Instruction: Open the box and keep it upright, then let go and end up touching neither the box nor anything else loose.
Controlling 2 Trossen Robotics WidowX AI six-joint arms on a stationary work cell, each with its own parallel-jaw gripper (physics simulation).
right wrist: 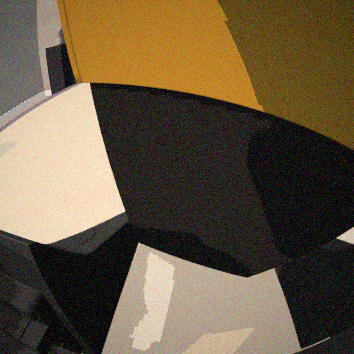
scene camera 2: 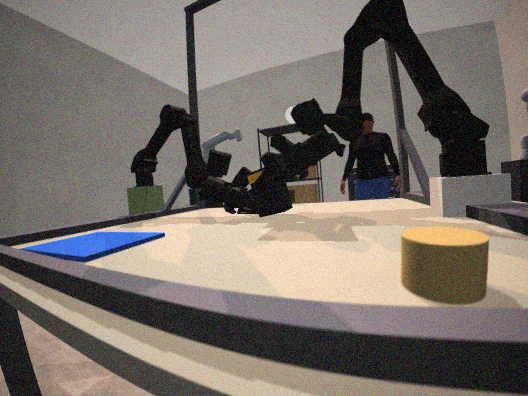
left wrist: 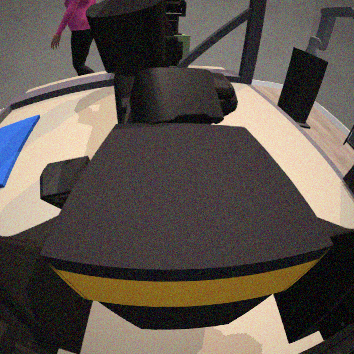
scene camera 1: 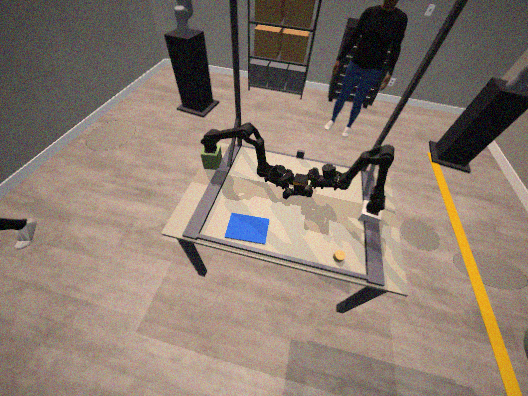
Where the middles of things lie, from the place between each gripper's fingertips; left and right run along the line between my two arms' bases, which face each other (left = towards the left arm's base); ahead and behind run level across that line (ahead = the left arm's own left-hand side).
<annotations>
My left hand is 35 cm short of the flat blue mat [scene camera 2: 84,248], 16 cm to the left of it and 8 cm above it. The rest, counted from my left hand: yellow cylinder [scene camera 2: 449,265]: 32 cm ahead, 32 cm to the left, 7 cm below.
My right gripper is now 35 cm short of the flat blue mat, 18 cm to the left of it and 1 cm above it. The rest, counted from my right hand: yellow cylinder (33 cm ahead, 30 cm to the left, 1 cm above).
</annotations>
